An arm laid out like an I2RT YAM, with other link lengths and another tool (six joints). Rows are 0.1 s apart.
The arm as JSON. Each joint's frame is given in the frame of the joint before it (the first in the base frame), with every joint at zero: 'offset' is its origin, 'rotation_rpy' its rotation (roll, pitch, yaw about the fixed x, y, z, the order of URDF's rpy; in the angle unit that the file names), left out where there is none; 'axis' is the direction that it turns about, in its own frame. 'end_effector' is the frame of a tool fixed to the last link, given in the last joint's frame.
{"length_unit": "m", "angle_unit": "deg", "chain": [
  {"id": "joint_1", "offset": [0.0, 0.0, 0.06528], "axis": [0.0, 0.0, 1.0]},
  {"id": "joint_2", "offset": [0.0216, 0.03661, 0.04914], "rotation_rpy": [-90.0, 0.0, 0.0], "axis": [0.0, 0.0, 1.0]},
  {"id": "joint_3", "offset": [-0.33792, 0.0, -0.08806], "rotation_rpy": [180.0, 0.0, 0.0], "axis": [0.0, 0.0, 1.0]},
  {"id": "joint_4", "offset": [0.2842, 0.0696, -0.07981], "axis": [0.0, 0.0, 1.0]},
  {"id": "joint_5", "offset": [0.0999, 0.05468, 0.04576], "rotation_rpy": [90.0, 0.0, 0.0], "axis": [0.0, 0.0, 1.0]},
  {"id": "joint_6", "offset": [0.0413, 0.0, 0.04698], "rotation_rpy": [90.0, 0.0, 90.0], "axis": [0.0, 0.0, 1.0]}
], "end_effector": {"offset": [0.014, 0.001, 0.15], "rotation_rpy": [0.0, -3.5, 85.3]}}
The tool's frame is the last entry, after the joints.
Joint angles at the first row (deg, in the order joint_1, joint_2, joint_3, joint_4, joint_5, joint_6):
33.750, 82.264, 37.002, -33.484, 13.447, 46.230
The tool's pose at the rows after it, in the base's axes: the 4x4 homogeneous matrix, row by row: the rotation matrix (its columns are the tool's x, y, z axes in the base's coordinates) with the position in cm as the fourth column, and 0 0 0 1 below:
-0.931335 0.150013 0.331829 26.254; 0.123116 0.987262 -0.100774 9.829; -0.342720 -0.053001 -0.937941 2.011; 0 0 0 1
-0.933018 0.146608 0.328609 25.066; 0.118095 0.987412 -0.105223 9.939; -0.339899 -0.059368 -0.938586 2.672; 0 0 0 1
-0.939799 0.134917 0.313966 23.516; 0.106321 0.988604 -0.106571 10.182; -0.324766 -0.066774 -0.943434 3.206; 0 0 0 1
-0.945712 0.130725 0.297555 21.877; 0.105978 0.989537 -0.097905 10.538; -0.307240 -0.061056 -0.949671 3.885; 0 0 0 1
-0.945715 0.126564 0.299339 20.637; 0.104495 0.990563 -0.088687 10.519; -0.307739 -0.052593 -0.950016 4.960; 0 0 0 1
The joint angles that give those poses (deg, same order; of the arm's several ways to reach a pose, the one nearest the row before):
35.148, 81.654, 37.352, -35.583, 13.535, 46.842
37.083, 79.547, 37.264, -38.393, 13.973, 48.592
39.545, 77.613, 37.266, -41.730, 13.887, 50.528
42.092, 75.328, 37.441, -45.248, 13.185, 53.080
44.029, 72.167, 37.704, -48.684, 13.097, 54.841

